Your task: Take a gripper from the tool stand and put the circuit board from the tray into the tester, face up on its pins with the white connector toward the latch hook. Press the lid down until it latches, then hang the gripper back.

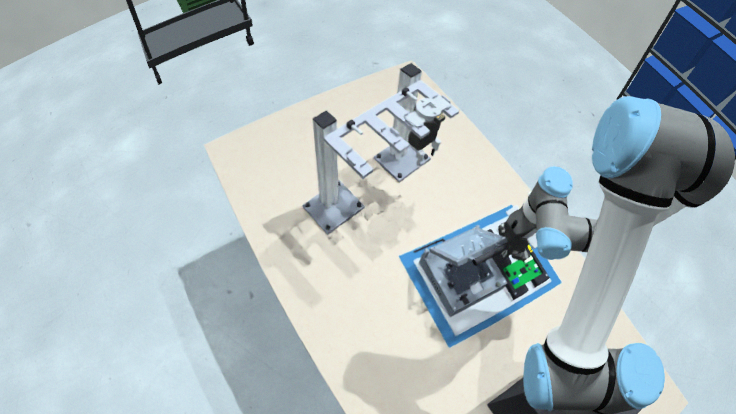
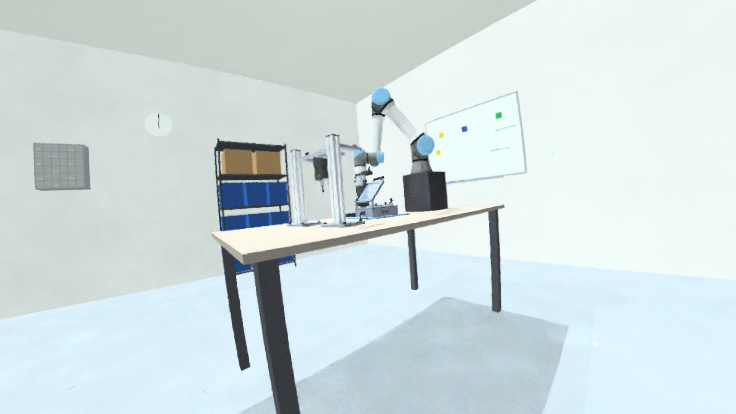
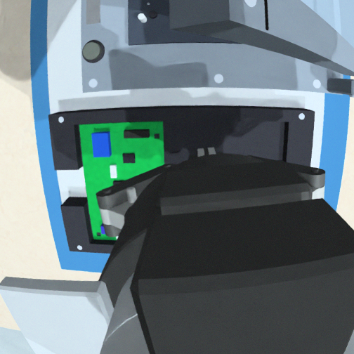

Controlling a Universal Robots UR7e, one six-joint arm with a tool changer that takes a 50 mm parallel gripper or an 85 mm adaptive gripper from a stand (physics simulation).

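Frame: origin at the arm's base, x ahead, y left, z up, level; metres.
Where they show: hand at its tool point: [image 2: 361,183]; arm's base at its link origin: [image 2: 421,173].
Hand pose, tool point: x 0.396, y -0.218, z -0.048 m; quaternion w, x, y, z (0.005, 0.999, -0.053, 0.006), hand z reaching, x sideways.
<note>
Things, the pixels of their top centre, and the offset from my tool point. "pt": a spot on its surface instead. Level surfaces: height alone.
- green circuit board at its top centre: [image 1: 523,270] 0.071 m back, 0.011 m right, 0.189 m down
- grey tester at a spot on its surface: [image 1: 438,285] pt 0.051 m ahead, 0.226 m left, 0.168 m down
- blue-edged mat at its surface level: 0.214 m down
The green circuit board [image 1: 522,272] [image 3: 97,172] lies face up at one end of the black tray [image 3: 215,117]; part of it is hidden by the gripper. A blue block and small white parts show on it. The grey tester [image 1: 438,285] [image 2: 378,211] [image 3: 160,75] stands beside the tray, its clear lid [image 1: 465,247] [image 2: 371,191] tilted open. My black gripper [image 1: 518,252] [image 3: 206,151] is mounted on the arm and points down over the tray, beside the board. Its two fingertips are close together, shut with no object visible between them.
The tool stand [image 1: 325,164] [image 2: 335,180] is on the table away from the arm's base, with another black gripper [image 1: 424,136] [image 2: 320,168] hanging from it. The tester and tray sit on a blue-edged mat [image 1: 450,341] [image 3: 41,110]. The raised lid is close to the gripper.
</note>
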